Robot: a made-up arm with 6 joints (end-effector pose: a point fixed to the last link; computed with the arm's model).
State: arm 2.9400 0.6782 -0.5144 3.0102 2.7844 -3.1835
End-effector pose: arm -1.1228 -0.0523 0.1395 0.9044 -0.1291 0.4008 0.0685
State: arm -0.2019 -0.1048 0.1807 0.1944 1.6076 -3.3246
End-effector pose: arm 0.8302 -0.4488 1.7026 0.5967 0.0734 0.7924 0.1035
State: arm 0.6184 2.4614 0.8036 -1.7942 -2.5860 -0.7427
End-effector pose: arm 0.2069 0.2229 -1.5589 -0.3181 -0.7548 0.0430 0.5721
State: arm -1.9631 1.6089 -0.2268 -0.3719 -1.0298 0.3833
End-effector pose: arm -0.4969 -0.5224 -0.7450 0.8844 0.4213 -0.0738 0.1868
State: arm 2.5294 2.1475 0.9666 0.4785 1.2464 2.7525
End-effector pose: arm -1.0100 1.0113 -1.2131 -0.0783 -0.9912 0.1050 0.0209
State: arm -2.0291 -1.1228 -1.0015 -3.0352 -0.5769 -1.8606
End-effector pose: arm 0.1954 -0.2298 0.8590 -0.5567 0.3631 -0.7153 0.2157
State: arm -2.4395 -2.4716 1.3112 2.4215 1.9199 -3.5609
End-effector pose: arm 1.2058 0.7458 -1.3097 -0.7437 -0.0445 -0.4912 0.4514
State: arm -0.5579 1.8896 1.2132 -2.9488 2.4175 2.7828
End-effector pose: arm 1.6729 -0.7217 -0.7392 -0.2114 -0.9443 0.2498 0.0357
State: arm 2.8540 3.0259 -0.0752 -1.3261 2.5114 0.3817
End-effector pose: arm 0.9402 -0.2078 -0.5151 -0.3629 -0.6686 0.6014 0.2441
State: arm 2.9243 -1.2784 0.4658 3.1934 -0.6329 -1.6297
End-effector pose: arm 1.0902 -0.5255 1.6646 0.6321 -0.3424 0.1846 0.6702
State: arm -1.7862 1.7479 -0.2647 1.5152 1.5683 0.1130
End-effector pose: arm -0.1922 -0.8060 -0.9701 0.1636 -0.0088 -0.1322 0.9776
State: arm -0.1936 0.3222 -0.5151 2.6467 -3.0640 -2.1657
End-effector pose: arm 1.1746 0.0195 0.5931 -0.3436 -0.6314 -0.6383 0.2753
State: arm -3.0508 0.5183 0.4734 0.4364 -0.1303 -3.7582
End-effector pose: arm -1.6135 0.1065 1.2862 -0.0103 0.9929 -0.0854 0.0825
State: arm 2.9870 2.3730 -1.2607 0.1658 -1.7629 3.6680
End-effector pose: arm 0.2748 0.2352 0.0129 -0.2431 -0.8658 -0.2167 0.3798
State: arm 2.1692 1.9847 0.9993 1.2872 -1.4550 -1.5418
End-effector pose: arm -0.9373 1.5130 -0.8656 -0.4966 0.0055 0.2424 0.8334
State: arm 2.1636 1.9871 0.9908 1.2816 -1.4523 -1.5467
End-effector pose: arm -0.9222 1.5112 -0.8770 -0.4994 0.0091 0.2383 0.8329
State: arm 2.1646 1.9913 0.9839 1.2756 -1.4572 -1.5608
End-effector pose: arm -0.9164 1.5023 -0.8902 -0.4985 0.0104 0.2335 0.8348
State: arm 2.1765 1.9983 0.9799 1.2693 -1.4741 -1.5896
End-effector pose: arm -0.9261 1.4825 -0.9059 -0.4916 0.0077 0.2282 0.8404
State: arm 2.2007 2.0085 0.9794 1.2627 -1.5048 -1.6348
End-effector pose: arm -0.9524 1.4499 -0.9243 -0.4773 0.0001 0.2224 0.8501
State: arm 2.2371 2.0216 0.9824 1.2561 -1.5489 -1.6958
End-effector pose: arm -0.9943 1.4041 -0.9449 -0.4552 -0.0127 0.2172 0.8634
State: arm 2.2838 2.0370 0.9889 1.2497 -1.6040 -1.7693
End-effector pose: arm -1.0479 1.3461 -0.9665 -0.4254 -0.0302 0.2136 0.8789
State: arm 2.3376 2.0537 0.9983 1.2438 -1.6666 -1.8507
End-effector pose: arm -1.1077 1.2786 -0.9880 -0.3891 -0.0508 0.2124 0.8949
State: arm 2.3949 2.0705 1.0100 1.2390 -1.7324 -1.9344
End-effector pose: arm -1.1688 1.2053 -1.0076 -0.3481 -0.0729 0.2145 0.9097
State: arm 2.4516 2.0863 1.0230 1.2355 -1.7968 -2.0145
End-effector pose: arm -1.2265 1.1311 -1.0244 -0.3055 -0.0944 0.2194 0.9218
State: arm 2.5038 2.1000 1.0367 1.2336 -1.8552 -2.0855
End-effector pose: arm -1.2776 1.0616 -1.0370 -0.2646 -0.1132 0.2264 0.9305
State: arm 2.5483 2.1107 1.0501 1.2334 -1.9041 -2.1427
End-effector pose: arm -1.3206 1.0017 -1.0446 -0.2288 -0.1282 0.2343 0.9361
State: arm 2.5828 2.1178 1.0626 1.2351 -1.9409 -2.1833
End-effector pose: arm -1.3551 0.9555 -1.0469 -0.2007 -0.1386 0.2420 0.9391
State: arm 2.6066 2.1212 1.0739 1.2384 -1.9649 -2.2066
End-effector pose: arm -1.3820 0.9247 -1.0438 -0.1815 -0.1447 0.2485 0.9404
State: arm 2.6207 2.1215 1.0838 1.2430 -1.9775 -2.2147
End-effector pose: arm -1.4023 0.9079 -1.0365 -0.1705 -0.1472 0.2537 0.9407
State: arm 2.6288 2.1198 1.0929 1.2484 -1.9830 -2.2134
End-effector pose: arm -1.4188 0.9001 -1.0263 -0.1648 -0.1476 0.2579 0.9405
